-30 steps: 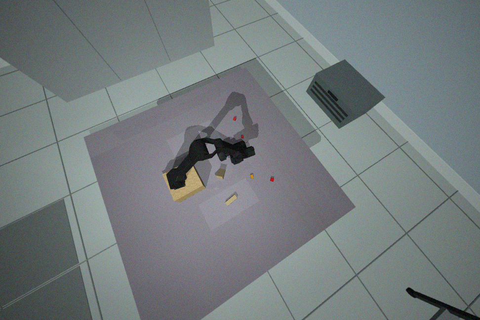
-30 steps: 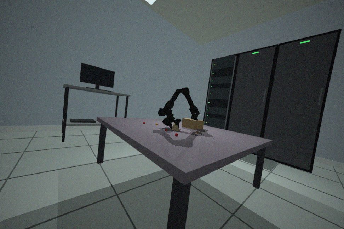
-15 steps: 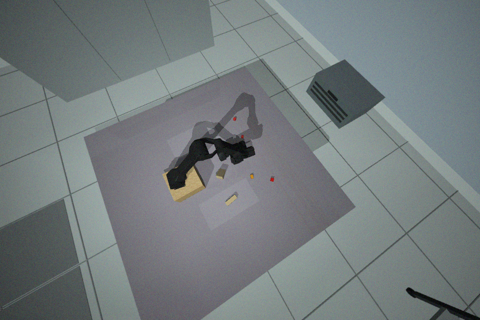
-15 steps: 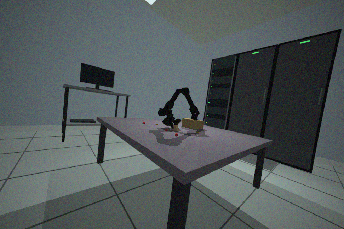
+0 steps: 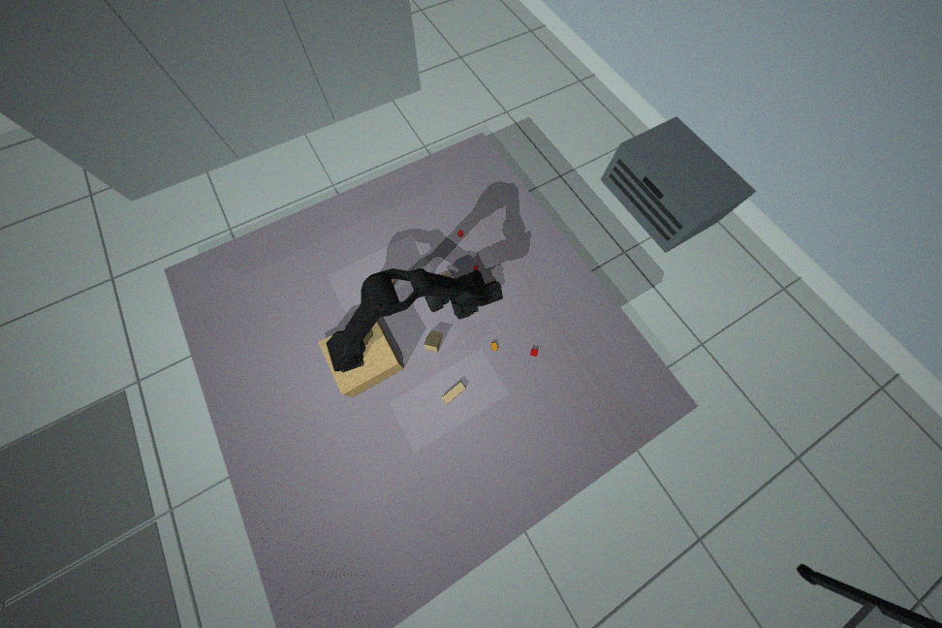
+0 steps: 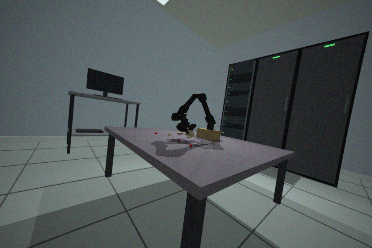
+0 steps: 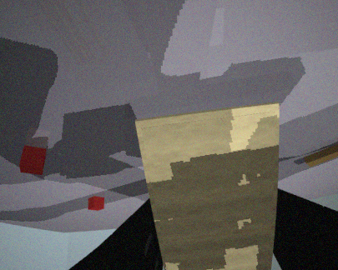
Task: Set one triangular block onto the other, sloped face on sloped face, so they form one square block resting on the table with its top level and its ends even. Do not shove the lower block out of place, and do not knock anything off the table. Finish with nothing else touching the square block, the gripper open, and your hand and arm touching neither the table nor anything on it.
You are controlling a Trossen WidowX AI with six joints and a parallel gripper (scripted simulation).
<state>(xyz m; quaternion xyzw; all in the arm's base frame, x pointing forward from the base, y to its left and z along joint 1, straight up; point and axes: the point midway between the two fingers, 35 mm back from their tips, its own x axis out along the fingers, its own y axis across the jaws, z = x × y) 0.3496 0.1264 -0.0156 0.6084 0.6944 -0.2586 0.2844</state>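
Right now the tan wooden triangular block is 110 mm behind my gripper tip, 170 mm to the right of it and 40 mm below it. From my gripper tip the other things lie so: tan triangular block (10 mm above); orange cube (80 mm ahead, 240 mm to the right, 50 mm below); thin tan bar (100 mm behind, 340 mm to the right, 50 mm below).
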